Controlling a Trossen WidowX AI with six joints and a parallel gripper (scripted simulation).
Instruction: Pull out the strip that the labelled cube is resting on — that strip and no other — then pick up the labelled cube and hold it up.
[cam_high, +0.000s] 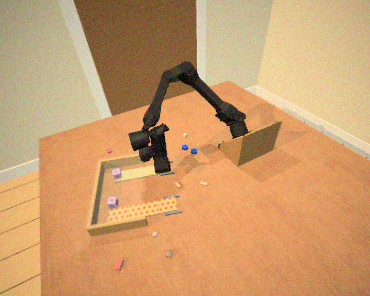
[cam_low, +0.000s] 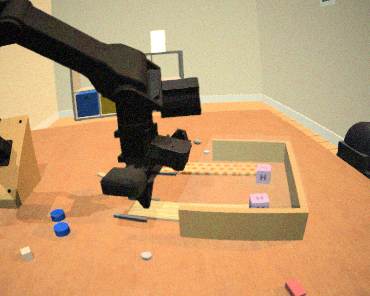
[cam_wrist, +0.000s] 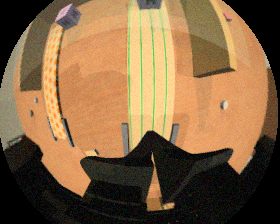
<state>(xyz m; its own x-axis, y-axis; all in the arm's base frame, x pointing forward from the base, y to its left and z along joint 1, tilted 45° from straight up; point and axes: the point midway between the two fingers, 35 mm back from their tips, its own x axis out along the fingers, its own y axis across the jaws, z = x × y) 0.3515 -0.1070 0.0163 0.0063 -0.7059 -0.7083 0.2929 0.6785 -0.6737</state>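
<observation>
My gripper tip is now 9 cm short of the pale strip and 3 cm to the left of it.
</observation>
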